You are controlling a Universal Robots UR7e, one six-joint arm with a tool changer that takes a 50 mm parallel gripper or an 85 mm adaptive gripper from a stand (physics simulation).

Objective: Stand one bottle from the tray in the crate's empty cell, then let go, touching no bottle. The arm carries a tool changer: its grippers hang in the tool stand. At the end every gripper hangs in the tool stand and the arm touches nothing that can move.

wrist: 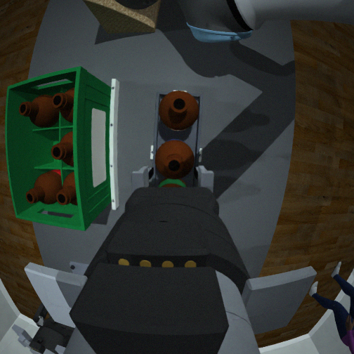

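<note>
There is a white rail [114, 92] here, and I can see a green-labelled bottle [40, 111] too. I also see a cream-labelled bottle [178, 110], as well as a brown bottle [174, 159].
</note>
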